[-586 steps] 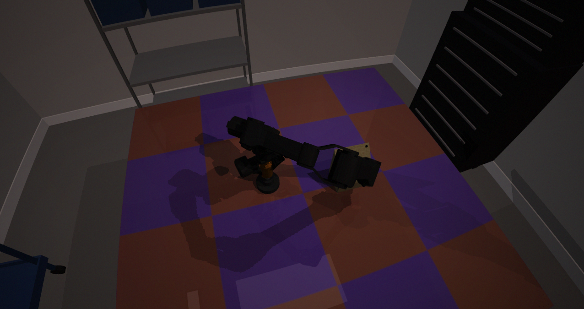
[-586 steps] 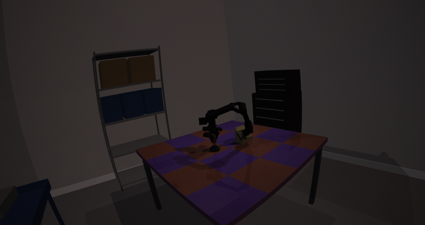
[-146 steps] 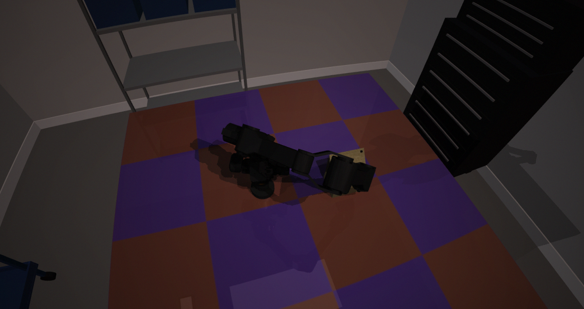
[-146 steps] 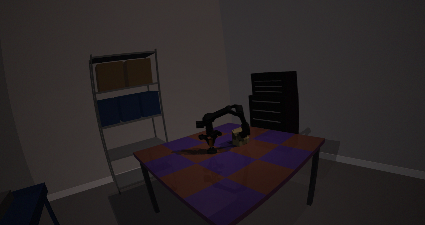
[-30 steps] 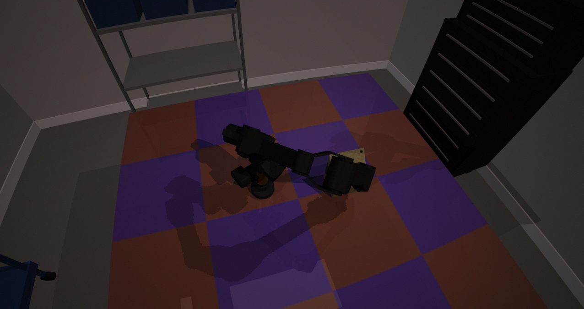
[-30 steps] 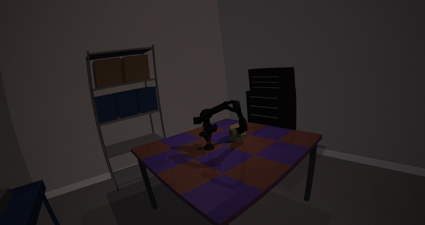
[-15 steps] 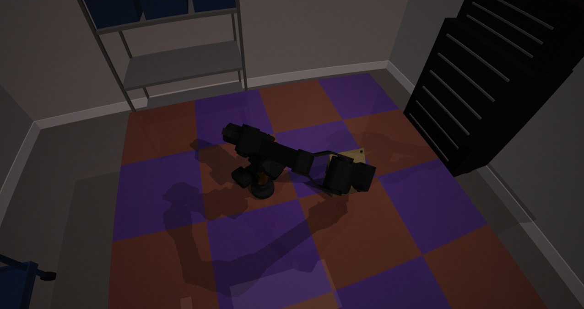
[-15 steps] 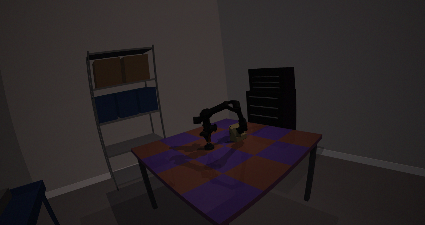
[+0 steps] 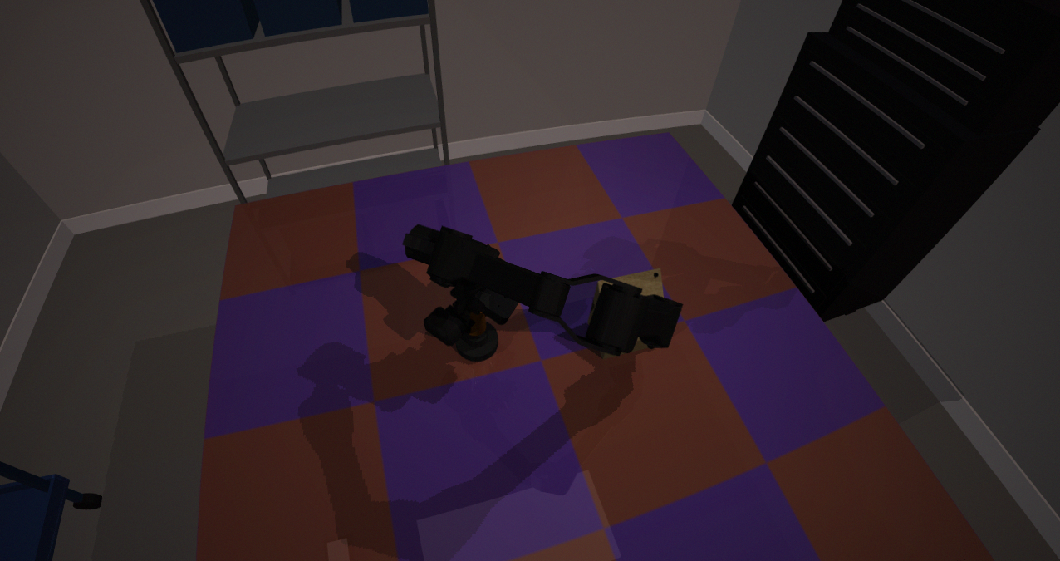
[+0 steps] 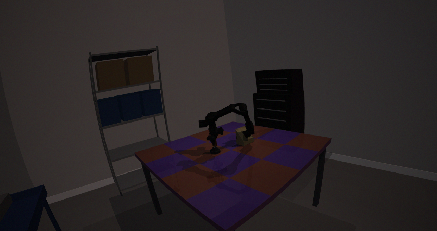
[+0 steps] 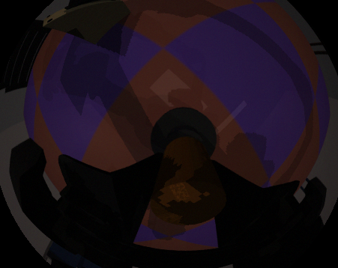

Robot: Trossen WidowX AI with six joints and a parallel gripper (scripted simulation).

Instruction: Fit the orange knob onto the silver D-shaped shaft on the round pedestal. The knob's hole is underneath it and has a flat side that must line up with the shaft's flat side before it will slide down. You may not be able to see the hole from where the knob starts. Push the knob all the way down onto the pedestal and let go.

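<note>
Now: gripper tip 30 mm below the orange knob. The rest, counted from my gripper tip: dark round pedestal (40 mm below).
</note>
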